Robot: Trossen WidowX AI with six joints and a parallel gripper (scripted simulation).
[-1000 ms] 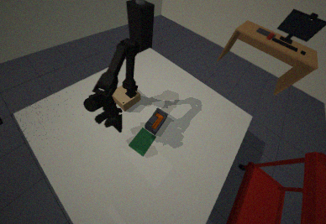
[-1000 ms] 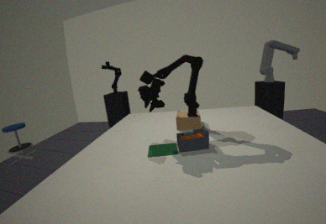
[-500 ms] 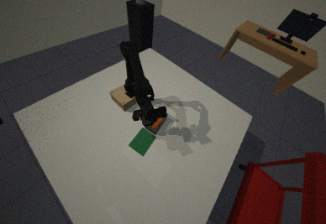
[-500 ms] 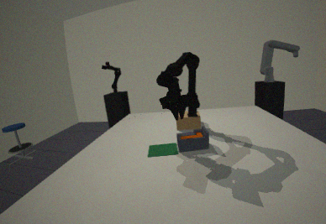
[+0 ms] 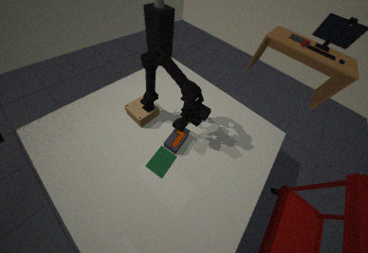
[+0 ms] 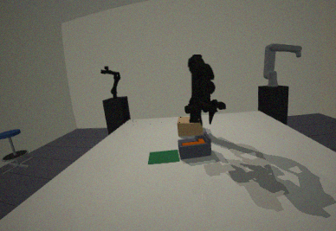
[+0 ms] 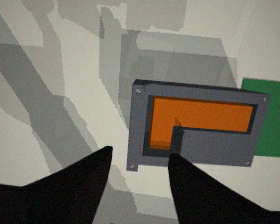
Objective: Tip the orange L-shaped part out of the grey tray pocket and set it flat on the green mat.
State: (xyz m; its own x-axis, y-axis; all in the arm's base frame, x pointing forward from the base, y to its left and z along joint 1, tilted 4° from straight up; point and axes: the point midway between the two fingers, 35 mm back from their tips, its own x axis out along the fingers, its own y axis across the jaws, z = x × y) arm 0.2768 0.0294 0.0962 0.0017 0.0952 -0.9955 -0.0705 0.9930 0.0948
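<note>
Right now my gripper tip is 10 cm above the orange L-shaped part and 5 cm to the left of it. Also, from my gripper tip: tray: 16 cm below, 6 cm to the right; green mat: 22 cm to the right, 16 cm below, 2 cm ahead.
</note>
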